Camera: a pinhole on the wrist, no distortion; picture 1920 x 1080 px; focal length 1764.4 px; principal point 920.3 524.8 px. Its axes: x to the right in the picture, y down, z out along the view. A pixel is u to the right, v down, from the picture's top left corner.
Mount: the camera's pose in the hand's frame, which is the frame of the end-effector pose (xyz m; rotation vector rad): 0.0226 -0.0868 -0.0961 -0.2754 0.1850 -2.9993
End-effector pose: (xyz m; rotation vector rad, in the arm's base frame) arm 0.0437 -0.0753 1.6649 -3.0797 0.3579 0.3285
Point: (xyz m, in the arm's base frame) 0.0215 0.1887 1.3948
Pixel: 1538.4 1027.2
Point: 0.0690 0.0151 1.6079
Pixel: 1325.3 358.2
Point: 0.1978 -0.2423 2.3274
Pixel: behind the camera
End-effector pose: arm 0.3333 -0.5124 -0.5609 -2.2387 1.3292 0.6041
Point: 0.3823 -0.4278 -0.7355
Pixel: 932.5 90.4
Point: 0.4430 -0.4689 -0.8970
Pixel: 365.7 284.3
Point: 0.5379 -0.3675 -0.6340
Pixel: outside the picture
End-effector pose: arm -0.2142 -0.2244 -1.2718 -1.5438 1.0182 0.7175
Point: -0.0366 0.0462 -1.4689
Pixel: 553.3 340.1
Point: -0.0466 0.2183 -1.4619
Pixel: 879.8 304.6
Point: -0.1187 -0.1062 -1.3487
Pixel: 757.6 102.3
